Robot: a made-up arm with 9 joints. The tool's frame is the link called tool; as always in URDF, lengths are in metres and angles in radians. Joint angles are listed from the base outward. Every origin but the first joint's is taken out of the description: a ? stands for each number. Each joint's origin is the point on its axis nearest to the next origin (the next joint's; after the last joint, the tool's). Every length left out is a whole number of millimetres.
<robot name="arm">
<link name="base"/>
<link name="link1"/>
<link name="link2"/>
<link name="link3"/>
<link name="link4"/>
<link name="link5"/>
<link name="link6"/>
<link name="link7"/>
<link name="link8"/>
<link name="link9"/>
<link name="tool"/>
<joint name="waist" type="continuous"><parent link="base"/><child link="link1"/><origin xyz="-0.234 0.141 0.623" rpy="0.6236 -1.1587 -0.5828"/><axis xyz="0 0 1"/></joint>
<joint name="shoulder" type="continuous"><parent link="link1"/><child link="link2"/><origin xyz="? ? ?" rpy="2.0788 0.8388 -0.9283"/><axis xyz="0 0 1"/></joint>
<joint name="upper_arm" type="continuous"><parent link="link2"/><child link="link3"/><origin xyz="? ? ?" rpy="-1.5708 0 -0.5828"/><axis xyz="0 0 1"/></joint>
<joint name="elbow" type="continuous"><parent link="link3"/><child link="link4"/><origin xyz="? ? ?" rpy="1.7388 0.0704 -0.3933"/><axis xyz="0 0 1"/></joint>
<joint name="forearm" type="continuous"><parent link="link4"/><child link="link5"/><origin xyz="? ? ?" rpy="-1.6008 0.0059 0.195"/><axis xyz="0 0 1"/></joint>
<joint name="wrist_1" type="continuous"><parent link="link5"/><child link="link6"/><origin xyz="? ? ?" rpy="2.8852 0.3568 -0.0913"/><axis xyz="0 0 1"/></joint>
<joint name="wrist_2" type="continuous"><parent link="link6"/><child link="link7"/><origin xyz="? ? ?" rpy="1.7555 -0.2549 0.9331"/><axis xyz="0 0 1"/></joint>
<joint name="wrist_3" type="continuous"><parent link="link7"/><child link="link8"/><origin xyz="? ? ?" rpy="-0.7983 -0.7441 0.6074"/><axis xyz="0 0 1"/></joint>
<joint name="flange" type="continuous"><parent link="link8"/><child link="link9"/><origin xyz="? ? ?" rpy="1.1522 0.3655 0.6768"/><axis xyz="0 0 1"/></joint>
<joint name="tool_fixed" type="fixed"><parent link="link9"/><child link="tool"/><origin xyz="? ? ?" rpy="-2.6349 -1.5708 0"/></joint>
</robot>
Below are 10 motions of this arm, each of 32 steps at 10 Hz.
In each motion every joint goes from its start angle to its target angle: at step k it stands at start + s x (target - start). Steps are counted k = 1, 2, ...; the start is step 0. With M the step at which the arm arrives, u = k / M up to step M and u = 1 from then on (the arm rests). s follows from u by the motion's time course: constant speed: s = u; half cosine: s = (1 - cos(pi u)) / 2; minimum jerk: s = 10 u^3 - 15 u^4 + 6 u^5.
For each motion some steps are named. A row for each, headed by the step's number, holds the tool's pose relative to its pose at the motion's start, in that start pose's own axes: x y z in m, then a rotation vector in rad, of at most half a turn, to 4 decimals.
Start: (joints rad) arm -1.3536 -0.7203 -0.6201 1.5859 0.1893 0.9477 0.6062 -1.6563 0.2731
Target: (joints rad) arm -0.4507 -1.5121 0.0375 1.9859 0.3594 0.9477 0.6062 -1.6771 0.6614
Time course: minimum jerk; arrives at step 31
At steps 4, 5, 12, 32:
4: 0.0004 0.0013 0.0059 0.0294 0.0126 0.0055
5: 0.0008 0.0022 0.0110 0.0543 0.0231 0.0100
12: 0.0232 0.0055 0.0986 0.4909 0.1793 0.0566
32: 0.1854 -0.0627 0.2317 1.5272 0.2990 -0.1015

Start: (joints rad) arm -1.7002 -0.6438 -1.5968 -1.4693 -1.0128 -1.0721 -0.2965 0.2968 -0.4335
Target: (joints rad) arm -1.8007 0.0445 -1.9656 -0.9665 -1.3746 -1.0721 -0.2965 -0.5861 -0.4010
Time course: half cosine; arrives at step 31
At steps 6, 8, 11, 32:
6: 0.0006 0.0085 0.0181 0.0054 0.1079 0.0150
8: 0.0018 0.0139 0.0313 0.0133 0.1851 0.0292
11: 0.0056 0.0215 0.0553 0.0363 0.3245 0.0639
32: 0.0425 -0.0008 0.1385 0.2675 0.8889 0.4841

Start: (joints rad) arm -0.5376 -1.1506 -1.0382 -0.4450 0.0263 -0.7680 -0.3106 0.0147 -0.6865
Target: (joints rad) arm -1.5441 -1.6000 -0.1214 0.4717 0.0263 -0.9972 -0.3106 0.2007 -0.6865
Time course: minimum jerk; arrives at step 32
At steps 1, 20, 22, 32:
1: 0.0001 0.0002 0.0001 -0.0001 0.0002 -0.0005
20: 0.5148 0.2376 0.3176 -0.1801 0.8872 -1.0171
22: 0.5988 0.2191 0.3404 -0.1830 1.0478 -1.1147
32: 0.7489 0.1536 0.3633 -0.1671 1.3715 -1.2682

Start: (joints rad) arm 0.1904 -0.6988 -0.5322 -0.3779 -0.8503 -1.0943 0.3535 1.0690 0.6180
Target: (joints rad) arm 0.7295 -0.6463 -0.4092 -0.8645 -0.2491 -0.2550 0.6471 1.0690 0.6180
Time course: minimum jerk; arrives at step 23
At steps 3, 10, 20, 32:
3: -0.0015 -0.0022 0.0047 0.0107 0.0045 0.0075
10: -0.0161 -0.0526 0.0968 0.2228 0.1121 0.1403
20: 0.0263 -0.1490 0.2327 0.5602 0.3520 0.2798
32: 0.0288 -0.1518 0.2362 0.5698 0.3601 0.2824

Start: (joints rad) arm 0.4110 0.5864 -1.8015 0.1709 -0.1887 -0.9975 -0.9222 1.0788 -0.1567
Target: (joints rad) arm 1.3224 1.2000 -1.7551 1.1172 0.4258 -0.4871 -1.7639 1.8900 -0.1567
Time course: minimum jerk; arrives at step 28
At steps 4, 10, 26, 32:
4: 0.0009 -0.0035 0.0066 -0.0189 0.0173 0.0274
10: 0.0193 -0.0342 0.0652 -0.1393 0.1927 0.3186
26: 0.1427 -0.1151 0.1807 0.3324 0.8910 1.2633
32: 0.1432 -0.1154 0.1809 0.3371 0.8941 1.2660

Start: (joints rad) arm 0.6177 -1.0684 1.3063 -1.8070 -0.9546 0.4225 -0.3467 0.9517 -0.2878
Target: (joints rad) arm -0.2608 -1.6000 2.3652 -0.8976 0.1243 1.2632 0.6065 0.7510 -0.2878
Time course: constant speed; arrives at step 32
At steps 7, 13, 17, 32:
7: 0.0847 -0.0373 0.0255 0.0649 0.4933 0.0405
13: 0.1611 -0.0564 0.0108 0.0328 0.9359 0.0274
17: 0.2045 -0.0640 -0.0168 -0.0445 1.2271 -0.0064
32: 0.2616 -0.1057 -0.1842 -0.8285 2.0533 -0.2979

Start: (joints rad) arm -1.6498 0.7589 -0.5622 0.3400 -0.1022 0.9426 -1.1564 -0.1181 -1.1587
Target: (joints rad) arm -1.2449 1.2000 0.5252 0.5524 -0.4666 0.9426 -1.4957 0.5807 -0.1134
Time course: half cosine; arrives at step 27
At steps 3, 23, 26, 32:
3: -0.0001 -0.0015 -0.0030 0.0555 -0.0030 0.0080
23: 0.0021 -0.0040 -0.0884 1.7164 0.2747 0.0943
26: 0.0019 -0.0026 -0.0925 1.7983 0.3094 0.0813
32: 0.0018 -0.0025 -0.0928 1.8038 0.3118 0.0803

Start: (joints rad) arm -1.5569 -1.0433 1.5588 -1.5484 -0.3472 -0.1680 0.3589 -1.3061 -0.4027
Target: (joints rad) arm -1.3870 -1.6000 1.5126 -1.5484 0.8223 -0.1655 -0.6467 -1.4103 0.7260
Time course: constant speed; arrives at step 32
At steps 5, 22, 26, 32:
5: 0.0369 0.0461 0.0942 0.3667 0.1559 -0.1939
22: 0.1753 -0.0110 0.4252 1.5570 0.8182 -0.7995
26: 0.2069 -0.0666 0.4816 1.7823 1.0321 -0.9399
32: 0.2516 -0.1672 0.5376 2.0336 1.4179 -1.1515

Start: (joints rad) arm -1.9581 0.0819 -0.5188 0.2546 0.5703 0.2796 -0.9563 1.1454 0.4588
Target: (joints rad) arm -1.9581 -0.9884 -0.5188 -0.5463 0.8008 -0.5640 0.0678 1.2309 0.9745
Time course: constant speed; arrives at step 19
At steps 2, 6, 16, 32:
2: 0.0355 0.0177 -0.0475 -0.0289 -0.2157 -0.1692
6: 0.1292 0.0192 -0.1184 -0.0647 -0.7411 -0.4021
16: 0.3318 -0.0521 -0.0625 -0.0839 -2.3178 -0.2622
32: 0.3415 -0.0555 -0.0022 -0.0865 -2.7853 -0.0134

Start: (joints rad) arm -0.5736 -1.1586 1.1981 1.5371 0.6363 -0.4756 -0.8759 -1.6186 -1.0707
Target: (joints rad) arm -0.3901 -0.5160 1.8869 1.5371 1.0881 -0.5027 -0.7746 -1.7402 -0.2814
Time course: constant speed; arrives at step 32
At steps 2, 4, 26, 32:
2: -0.0237 -0.0130 -0.0019 0.0279 0.0325 0.0643
4: -0.0472 -0.0275 -0.0027 0.0568 0.0681 0.1281
26: -0.2422 -0.2702 0.0582 0.3823 0.6565 0.7561
32: -0.2604 -0.3547 0.0887 0.4479 0.8729 0.8905

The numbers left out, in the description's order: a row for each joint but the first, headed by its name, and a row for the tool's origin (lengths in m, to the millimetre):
shoulder: 0.006 -0.286 0
upper_arm: 0.029 0.013 0
elbow: 0.077 -0.061 0
forearm: -0.041 -0.008 0
wrist_1: -0.032 -0.162 0
wrist_2: -0.152 0.125 0
wrist_3: 0.026 -0.022 0
flange: -0.017 -0.001 0
tool: -0.02 -0.013 0

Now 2 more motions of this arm.
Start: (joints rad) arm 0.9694 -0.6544 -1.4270 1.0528 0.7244 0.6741 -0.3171 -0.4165 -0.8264
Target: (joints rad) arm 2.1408 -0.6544 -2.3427 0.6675 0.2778 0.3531 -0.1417 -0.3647 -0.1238
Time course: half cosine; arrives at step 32
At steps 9, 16, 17, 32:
9: 0.0073 0.1211 -0.0357 -0.1065 -0.0843 -0.0609
16: 0.0073 0.2724 -0.1856 -0.2828 -0.3334 -0.0271
17: 0.0065 0.2861 -0.2155 -0.3076 -0.3776 -0.0025
32: 0.0093 0.2723 -0.4998 -0.4922 -0.7244 0.4797

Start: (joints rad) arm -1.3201 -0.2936 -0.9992 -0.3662 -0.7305 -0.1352 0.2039 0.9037 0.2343
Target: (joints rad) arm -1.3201 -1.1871 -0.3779 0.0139 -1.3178 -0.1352 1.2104 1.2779 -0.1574
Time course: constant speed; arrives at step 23
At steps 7, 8, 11, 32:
7: -0.0007 -0.0345 0.0484 0.0266 -0.0040 0.0028
8: 0.0009 -0.0382 0.0547 0.0280 -0.0071 -0.0025
11: 0.0077 -0.0473 0.0724 0.0285 -0.0206 -0.0253
32: 0.0499 -0.0624 0.1233 -0.0069 -0.1410 -0.1906

